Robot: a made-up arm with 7 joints. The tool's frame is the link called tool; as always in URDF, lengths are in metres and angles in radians. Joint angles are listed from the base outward.
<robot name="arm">
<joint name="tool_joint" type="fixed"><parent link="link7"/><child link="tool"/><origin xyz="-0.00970 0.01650 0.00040" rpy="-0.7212 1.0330 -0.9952"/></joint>
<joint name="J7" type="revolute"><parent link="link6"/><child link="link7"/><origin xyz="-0.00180 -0.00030 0.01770" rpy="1.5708 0.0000 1.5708"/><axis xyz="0 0 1"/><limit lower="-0.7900" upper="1.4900"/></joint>
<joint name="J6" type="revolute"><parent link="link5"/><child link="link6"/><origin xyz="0.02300 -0.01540 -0.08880" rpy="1.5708 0.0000 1.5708"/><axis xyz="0 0 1"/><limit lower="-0.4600" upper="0.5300"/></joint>
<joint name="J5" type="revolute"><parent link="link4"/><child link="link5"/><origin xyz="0.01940 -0.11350 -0.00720" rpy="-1.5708 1.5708 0.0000"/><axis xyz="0 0 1"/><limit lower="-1.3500" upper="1.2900"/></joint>
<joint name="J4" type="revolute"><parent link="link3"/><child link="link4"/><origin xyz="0.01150 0.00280 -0.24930" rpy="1.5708 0.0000 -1.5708"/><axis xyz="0 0 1"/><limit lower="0.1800" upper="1.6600"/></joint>
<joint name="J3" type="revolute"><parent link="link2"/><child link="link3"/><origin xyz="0.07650 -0.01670 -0.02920" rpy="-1.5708 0.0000 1.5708"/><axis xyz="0 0 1"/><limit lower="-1.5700" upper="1.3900"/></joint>
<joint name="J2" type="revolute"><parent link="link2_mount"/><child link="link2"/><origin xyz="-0.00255 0.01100 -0.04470" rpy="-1.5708 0.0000 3.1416"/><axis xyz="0 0 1"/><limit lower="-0.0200" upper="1.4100"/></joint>
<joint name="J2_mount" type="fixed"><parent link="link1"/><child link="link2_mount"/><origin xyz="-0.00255 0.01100 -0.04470" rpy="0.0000 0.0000 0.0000"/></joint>
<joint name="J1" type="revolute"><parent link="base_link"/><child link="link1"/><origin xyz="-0.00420 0.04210 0.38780" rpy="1.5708 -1.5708 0.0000"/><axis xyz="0 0 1"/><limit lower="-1.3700" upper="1.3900"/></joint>
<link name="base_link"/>
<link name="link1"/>
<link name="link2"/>
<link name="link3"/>
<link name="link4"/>
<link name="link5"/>
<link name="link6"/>
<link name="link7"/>
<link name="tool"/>
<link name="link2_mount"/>
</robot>
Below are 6 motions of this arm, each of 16 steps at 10 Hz.
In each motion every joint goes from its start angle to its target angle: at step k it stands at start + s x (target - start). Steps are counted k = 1, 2, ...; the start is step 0. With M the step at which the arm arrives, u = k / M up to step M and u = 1 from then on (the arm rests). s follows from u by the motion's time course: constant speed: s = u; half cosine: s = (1 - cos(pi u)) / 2; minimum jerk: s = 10 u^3 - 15 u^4 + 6 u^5.
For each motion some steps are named. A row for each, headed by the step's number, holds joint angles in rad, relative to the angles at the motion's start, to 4 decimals.
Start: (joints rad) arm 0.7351 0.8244 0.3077 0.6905 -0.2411 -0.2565 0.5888
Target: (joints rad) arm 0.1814 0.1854 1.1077 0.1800 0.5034 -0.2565 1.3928
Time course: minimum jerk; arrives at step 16
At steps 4, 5, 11, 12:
4: -0.0573 -0.0661 0.0828 -0.0528 0.0771 0.0000 0.0832
5: -0.0997 -0.1150 0.1440 -0.0919 0.1340 0.0000 0.1447
11: -0.4540 -0.5240 0.6560 -0.4186 0.6105 0.0000 0.6593
12: -0.4964 -0.5729 0.7172 -0.4577 0.6674 0.0000 0.7208

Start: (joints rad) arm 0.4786 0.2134 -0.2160 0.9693 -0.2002 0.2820 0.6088
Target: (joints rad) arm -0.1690 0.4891 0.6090 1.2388 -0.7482 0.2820 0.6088
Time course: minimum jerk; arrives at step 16
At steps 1, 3, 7, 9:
1: -0.0014 0.0006 0.0018 0.0006 -0.0012 0.0000 0.0000
3: -0.0316 0.0134 0.0402 0.0131 -0.0267 0.0000 0.0000
7: -0.2487 0.1059 0.3168 0.1035 -0.2104 0.0000 0.0000
9: -0.3989 0.1698 0.5082 0.1660 -0.3376 0.0000 0.0000

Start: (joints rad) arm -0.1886 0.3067 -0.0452 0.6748 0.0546 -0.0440 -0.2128
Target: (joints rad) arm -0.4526 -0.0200 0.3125 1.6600 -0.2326 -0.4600 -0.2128
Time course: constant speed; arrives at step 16
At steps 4, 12, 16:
4: -0.0660 -0.0817 0.0894 0.2463 -0.0718 -0.1040 0.0000
12: -0.1980 -0.2450 0.2683 0.7389 -0.2154 -0.3120 0.0000
16: -0.2640 -0.3267 0.3577 0.9852 -0.2872 -0.4160 0.0000

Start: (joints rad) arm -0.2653 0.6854 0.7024 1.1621 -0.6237 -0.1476 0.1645
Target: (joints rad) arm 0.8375 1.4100 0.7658 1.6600 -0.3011 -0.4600 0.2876
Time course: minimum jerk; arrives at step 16
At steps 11, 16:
11: 0.9043 0.5942 0.0520 0.4083 0.2645 -0.2562 0.1009
16: 1.1028 0.7246 0.0634 0.4979 0.3226 -0.3124 0.1231

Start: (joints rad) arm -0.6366 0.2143 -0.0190 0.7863 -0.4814 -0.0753 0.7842
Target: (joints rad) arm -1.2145 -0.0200 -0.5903 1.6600 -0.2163 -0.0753 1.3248
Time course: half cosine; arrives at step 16
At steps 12, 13, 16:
12: -0.4933 -0.2000 -0.4876 0.7457 0.2263 0.0000 0.4614
13: -0.5292 -0.2146 -0.5232 0.8001 0.2428 0.0000 0.4950
16: -0.5779 -0.2343 -0.5713 0.8737 0.2651 0.0000 0.5406

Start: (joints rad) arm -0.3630 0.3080 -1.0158 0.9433 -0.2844 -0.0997 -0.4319
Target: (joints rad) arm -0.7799 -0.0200 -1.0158 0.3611 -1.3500 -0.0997 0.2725
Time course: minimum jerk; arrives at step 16
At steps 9, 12, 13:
9: -0.2568 -0.2020 0.0000 -0.3586 -0.6564 0.0000 0.4339
12: -0.3737 -0.2940 0.0000 -0.5219 -0.9553 0.0000 0.6315
13: -0.3966 -0.3120 0.0000 -0.5538 -1.0136 0.0000 0.6700

